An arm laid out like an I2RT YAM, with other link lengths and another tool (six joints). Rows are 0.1 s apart.
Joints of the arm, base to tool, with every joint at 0 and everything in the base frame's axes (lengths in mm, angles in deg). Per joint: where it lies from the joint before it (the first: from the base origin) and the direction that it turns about. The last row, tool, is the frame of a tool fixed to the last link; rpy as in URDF.
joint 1: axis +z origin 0 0 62.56
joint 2: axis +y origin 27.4 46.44 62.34
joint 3: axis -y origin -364.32 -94.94 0
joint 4: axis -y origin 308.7 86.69 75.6
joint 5: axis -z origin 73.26 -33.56 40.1
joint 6: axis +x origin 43.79 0 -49.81
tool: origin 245 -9 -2 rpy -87.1 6 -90
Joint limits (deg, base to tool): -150..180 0..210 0..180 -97..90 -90..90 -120..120
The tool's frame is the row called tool.
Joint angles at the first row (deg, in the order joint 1, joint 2, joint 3, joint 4, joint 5, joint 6):
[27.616, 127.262, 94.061, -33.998, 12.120, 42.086]
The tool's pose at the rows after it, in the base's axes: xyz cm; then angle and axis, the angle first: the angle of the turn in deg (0 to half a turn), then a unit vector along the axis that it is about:
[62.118 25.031 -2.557 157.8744 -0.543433 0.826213 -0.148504]
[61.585 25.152 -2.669 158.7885 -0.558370 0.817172 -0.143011]
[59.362 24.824 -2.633 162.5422 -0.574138 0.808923 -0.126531]
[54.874 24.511 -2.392 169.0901 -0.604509 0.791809 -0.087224]
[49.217 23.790 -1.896 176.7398 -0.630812 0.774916 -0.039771]
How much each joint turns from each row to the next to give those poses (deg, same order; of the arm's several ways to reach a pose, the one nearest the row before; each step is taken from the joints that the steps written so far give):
[-0.568, 0.001, 0.001, -0.394, -0.350, -0.285]
[-0.022, -0.001, 0.262, -1.137, -0.809, -1.770]
[0.000, -0.197, 1.331, -5.485, -1.486, -1.355]
[0.001, -0.415, 1.881, -9.442, -3.606, -2.972]
[-0.001, -0.503, 1.005, -10.055, -3.913, -2.995]

